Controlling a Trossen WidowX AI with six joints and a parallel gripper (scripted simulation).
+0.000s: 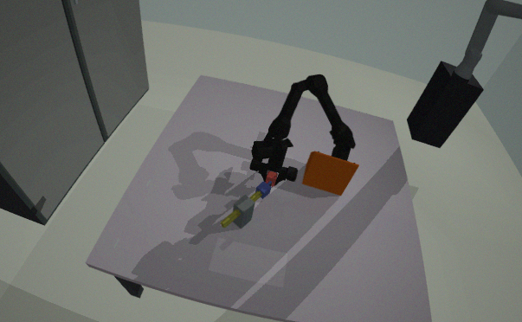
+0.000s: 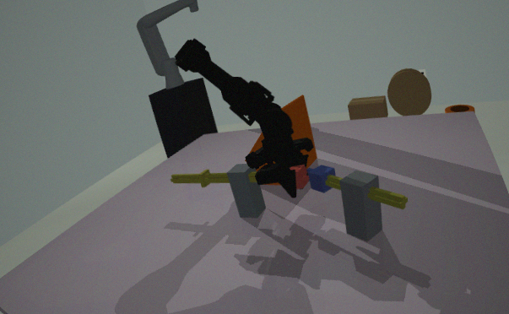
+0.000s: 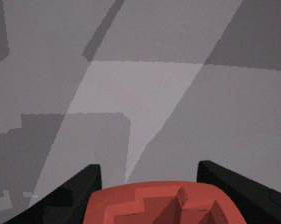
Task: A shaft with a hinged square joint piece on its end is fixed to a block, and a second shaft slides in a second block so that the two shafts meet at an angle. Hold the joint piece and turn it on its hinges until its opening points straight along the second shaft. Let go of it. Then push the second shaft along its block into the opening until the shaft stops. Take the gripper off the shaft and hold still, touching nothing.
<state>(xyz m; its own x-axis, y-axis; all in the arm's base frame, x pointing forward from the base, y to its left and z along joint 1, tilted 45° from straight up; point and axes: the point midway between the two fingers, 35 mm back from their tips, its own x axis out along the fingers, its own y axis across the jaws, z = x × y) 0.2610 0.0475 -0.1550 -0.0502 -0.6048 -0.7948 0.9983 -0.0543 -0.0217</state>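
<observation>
My gripper tip is 4 cm below the red joint piece and 1 cm to the right of it.
</observation>
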